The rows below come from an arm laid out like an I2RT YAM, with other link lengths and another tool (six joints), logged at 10 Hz.
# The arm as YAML. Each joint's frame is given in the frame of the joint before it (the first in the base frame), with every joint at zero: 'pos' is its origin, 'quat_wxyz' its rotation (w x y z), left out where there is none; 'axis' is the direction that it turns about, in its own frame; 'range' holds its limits. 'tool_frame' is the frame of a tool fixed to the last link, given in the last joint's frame.
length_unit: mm
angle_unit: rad
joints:
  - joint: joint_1
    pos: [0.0, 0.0, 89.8]
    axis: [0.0, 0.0, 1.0]
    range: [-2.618, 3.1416]
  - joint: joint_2
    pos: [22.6, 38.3, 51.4]
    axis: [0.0, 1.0, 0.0]
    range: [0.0, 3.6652]
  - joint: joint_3
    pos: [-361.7, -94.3, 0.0]
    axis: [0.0, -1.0, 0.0]
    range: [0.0, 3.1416]
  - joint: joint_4
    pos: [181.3, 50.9, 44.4]
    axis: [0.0, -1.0, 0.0]
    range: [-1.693, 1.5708]
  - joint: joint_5
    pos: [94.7, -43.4, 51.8]
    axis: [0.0, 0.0, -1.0]
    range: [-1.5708, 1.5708]
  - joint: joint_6
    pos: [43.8, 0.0, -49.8]
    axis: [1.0, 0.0, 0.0]
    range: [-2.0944, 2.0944]
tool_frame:
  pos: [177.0, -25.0, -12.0]
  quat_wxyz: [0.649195, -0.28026, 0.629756, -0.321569]
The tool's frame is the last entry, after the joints.
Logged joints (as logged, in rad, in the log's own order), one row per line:
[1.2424, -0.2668, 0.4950, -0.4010, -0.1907, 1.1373]
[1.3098, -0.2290, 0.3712, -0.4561, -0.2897, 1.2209]
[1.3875, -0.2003, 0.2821, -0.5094, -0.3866, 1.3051]
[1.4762, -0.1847, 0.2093, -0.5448, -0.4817, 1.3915]
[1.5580, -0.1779, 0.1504, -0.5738, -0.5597, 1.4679]
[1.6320, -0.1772, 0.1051, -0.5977, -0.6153, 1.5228]
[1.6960, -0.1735, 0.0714, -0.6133, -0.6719, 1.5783]
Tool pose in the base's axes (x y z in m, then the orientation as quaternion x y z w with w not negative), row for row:
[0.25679, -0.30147, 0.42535, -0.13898, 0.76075, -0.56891, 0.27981]
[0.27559, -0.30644, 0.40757, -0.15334, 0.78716, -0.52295, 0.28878]
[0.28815, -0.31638, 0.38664, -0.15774, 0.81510, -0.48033, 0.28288]
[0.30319, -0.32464, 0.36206, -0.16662, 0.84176, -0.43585, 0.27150]
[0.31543, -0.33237, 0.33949, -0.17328, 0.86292, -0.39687, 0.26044]
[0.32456, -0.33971, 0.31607, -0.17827, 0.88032, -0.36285, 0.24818]
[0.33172, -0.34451, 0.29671, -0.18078, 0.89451, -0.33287, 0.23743]
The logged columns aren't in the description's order. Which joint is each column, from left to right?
Columns, left to right: joint_2, joint_6, joint_5, joint_1, joint_4, joint_3.
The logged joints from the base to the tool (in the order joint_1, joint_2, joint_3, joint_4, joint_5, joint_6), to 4 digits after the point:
[-0.4010, 1.2424, 1.1373, -0.1907, 0.4950, -0.2668]
[-0.4561, 1.3098, 1.2209, -0.2897, 0.3712, -0.2290]
[-0.5094, 1.3875, 1.3051, -0.3866, 0.2821, -0.2003]
[-0.5448, 1.4762, 1.3915, -0.4817, 0.2093, -0.1847]
[-0.5738, 1.5580, 1.4679, -0.5597, 0.1504, -0.1779]
[-0.5977, 1.6320, 1.5228, -0.6153, 0.1051, -0.1772]
[-0.6133, 1.6960, 1.5783, -0.6719, 0.0714, -0.1735]

